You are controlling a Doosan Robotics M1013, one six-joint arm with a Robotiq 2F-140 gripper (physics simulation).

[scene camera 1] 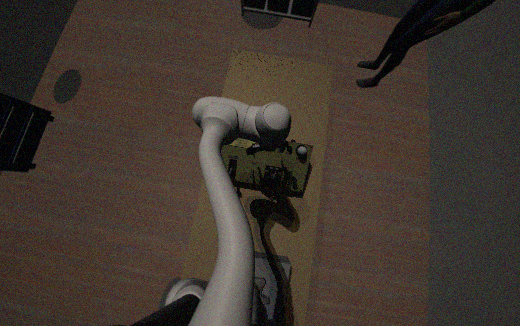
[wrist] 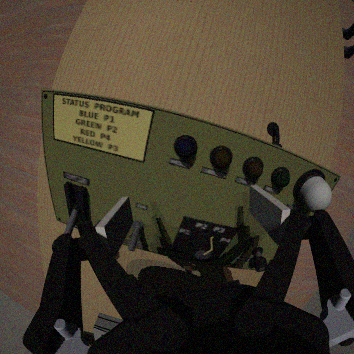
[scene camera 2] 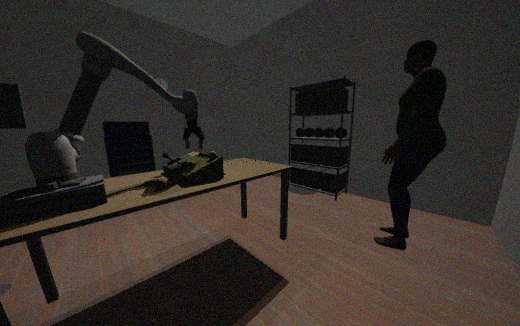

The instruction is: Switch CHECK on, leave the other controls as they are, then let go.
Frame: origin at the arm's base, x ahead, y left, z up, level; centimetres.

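Seen in the pictures: gripper, fingertip midpoint: (scene camera 1: 266, 152) (wrist: 190, 204) (scene camera 2: 194, 148); arm's base, link origin: (scene camera 2: 60, 185).
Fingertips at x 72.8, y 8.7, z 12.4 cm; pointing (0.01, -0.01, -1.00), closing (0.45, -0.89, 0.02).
Pixels of each thing's middle, then the offset from my fingertips to it. "*": a spot on its surface instead. Level surfaces: height alone.
- green control panel, body centre: (wrist: 179, 202) (scene camera 1: 264, 163) (scene camera 2: 190, 164) dx -4.0, dy -0.5, dz -11.4 cm
- large lever, body centre: (wrist: 70, 223) dx -14.4, dy +16.5, dz -8.3 cm
- small grey toggle, body centre: (wrist: 134, 237) dx -12.1, dy +4.7, dz -8.9 cm
- dark selector dial, body centre: (wrist: 202, 247) dx -9.9, dy -7.2, dz -9.4 cm
- small dark control, body centre: (wrist: 258, 255) dx -8.6, dy -19.1, dz -9.6 cm
- blue lamp, surface spot: (wrist: 185, 146) * dx +5.3, dy +2.5, dz -3.5 cm
- green lamp, surface spot: (wrist: 280, 177) * dx +6.5, dy -11.1, dz -3.8 cm
- white ball knob, surface spot: (wrist: 316, 193) (scene camera 1: 299, 149) * dx +6.8, dy -16.6, dz -1.4 cm
- printed card, body centre: (wrist: 94, 124) (scene camera 1: 242, 140) dx +3.8, dy +14.9, dz -5.5 cm
- table, surface height: dz -19.6 cm
The green control panel (scene camera 1: 244, 174) (scene camera 2: 204, 169) (wrist: 155, 179) sits on the table. No CHECK label is readable. In the wrist view it bears a large lever (wrist: 73, 220) in a slot at left, a small grey toggle (wrist: 136, 235), a dark selector dial (wrist: 202, 240) with P markings and a small dark control (wrist: 258, 260) at lower right, partly in shadow. Their settings are hard to tell. My gripper (scene camera 2: 194, 145) (wrist: 190, 204) is open and empty, above the panel and apart from it. In scene camera 1 the arm hides most of it.
The panel also has a blue lamp (wrist: 185, 146), a green lamp (wrist: 280, 177), two reddish lamps, a white ball knob (scene camera 1: 302, 150) (wrist: 316, 193) and a printed card (wrist: 102, 127). A shelf rack (scene camera 2: 354, 107) and a standing person (scene camera 2: 420, 120) are beyond the table (scene camera 2: 260, 167).
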